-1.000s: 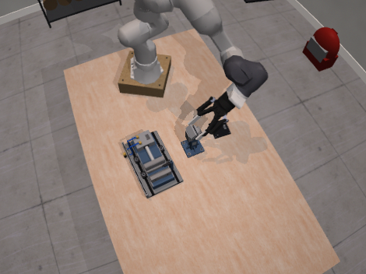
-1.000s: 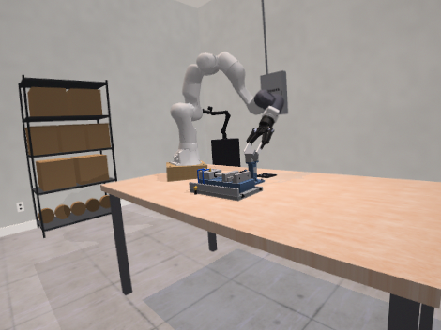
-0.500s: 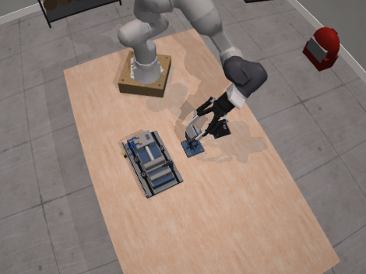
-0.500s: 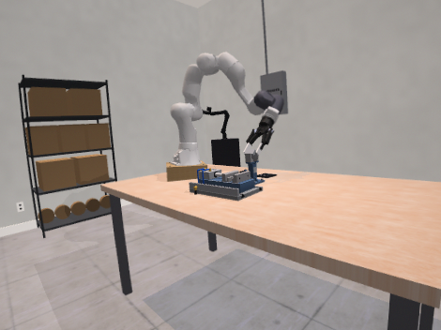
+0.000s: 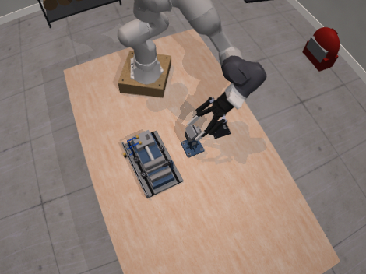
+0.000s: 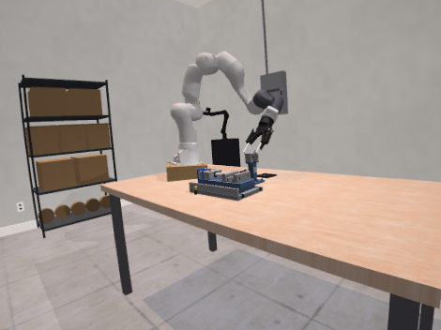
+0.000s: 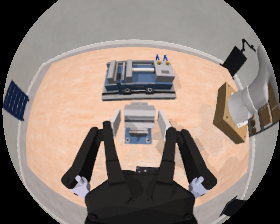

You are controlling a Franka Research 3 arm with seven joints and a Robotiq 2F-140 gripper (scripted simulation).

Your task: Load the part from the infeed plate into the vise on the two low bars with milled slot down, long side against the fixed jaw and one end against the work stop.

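My hand is 2 cm above the part and 1 cm to the left of it. The rest, counted from my hand: vise (23 cm to the right, 14 cm below, 3 cm ahead); black infeed plate (17 cm below, 15 cm to the left, 5 cm behind).
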